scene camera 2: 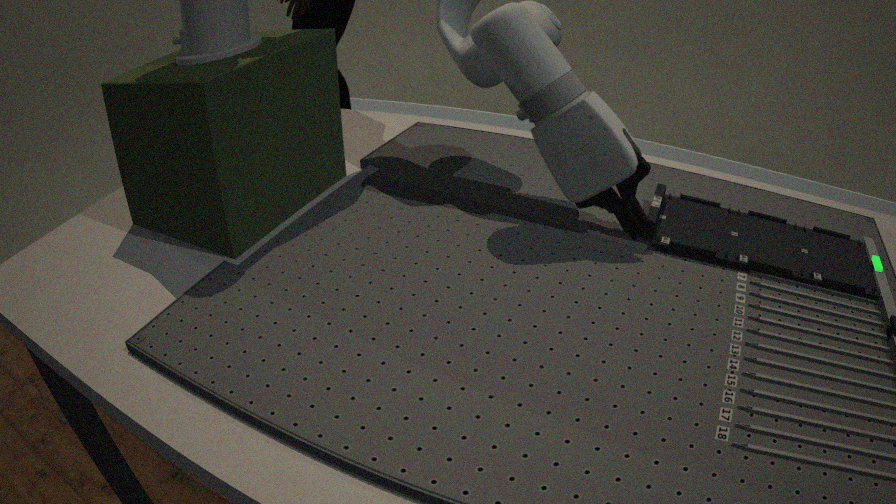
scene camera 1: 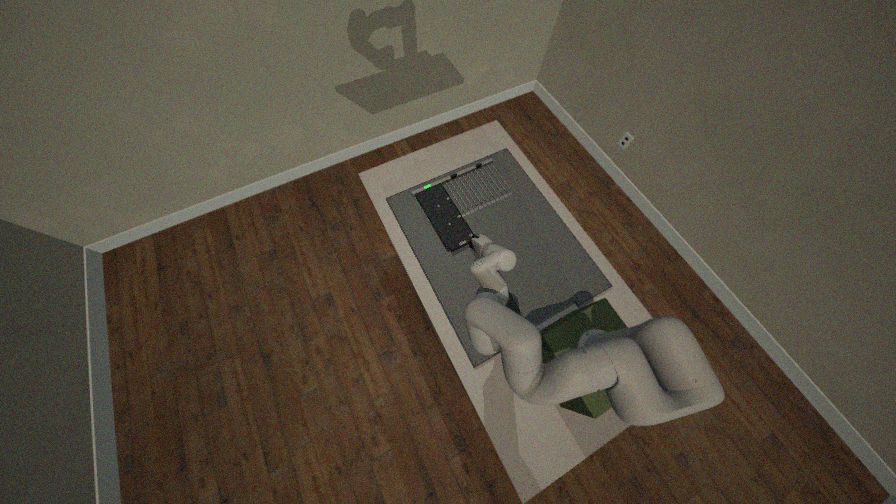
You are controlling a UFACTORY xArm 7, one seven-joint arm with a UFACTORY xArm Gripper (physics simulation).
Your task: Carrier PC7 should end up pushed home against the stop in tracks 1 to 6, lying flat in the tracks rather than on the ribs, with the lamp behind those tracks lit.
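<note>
The black carrier (scene camera 1: pixel 440 210) (scene camera 2: pixel 773 243), whose label is too small to read, lies flat beside track label 7, over the tracks before it. Its far end is at the stop rail (scene camera 1: pixel 466 171) (scene camera 2: pixel 885 289); no gap shows there. The lamp (scene camera 1: pixel 427 186) (scene camera 2: pixel 877 263) behind it is lit green. Two other lamps along the rail are dark. My gripper (scene camera 1: pixel 474 237) (scene camera 2: pixel 648 236) is shut and empty, with its fingertips low against or very close to the carrier's near end, at the corner on the side of track 7. Exact contact is hidden.
Raised ribs with labels 7 to 18 (scene camera 2: pixel 731 380) run beside the carrier. The grey perforated board (scene camera 1: pixel 538 231) (scene camera 2: pixel 438 300) lies on the pale table (scene camera 1: pixel 375 177) (scene camera 2: pixel 56 275). My arm's base stands on a green block (scene camera 1: pixel 585 319) (scene camera 2: pixel 275 125). Part of a person (scene camera 2: pixel 322 18) shows behind it.
</note>
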